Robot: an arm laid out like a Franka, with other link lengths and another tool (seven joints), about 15 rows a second.
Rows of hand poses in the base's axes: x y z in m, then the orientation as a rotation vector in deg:
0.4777 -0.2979 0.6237 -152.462 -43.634 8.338
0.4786 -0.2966 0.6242 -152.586 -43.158 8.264
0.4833 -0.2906 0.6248 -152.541 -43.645 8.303
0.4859 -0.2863 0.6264 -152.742 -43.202 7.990
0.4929 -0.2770 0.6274 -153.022 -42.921 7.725
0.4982 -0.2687 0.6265 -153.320 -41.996 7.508
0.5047 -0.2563 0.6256 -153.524 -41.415 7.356
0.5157 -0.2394 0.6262 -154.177 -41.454 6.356
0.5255 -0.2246 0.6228 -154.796 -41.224 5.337
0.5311 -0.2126 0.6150 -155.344 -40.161 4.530
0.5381 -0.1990 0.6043 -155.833 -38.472 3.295
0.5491 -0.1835 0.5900 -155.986 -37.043 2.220
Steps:
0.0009 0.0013 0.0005 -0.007 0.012 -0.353
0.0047 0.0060 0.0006 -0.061 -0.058 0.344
0.0026 0.0043 0.0016 -0.029 -0.173 -0.373
0.0070 0.0093 0.0010 -0.147 -0.193 -0.267
0.0053 0.0083 -0.0009 -0.054 -0.044 -0.702
0.0065 0.0124 -0.0009 -0.049 -0.043 -0.445
0.0110 0.0169 0.0006 -0.404 -0.831 -0.195
0.0098 0.0148 -0.0034 -0.323 -0.784 -0.374
0.0056 0.0120 -0.0078 -0.147 -0.478 -0.900
0.0070 0.0136 -0.0107 0.097 -0.644 -1.364
0.0110 0.0155 -0.0143 0.316 -0.513 -1.120

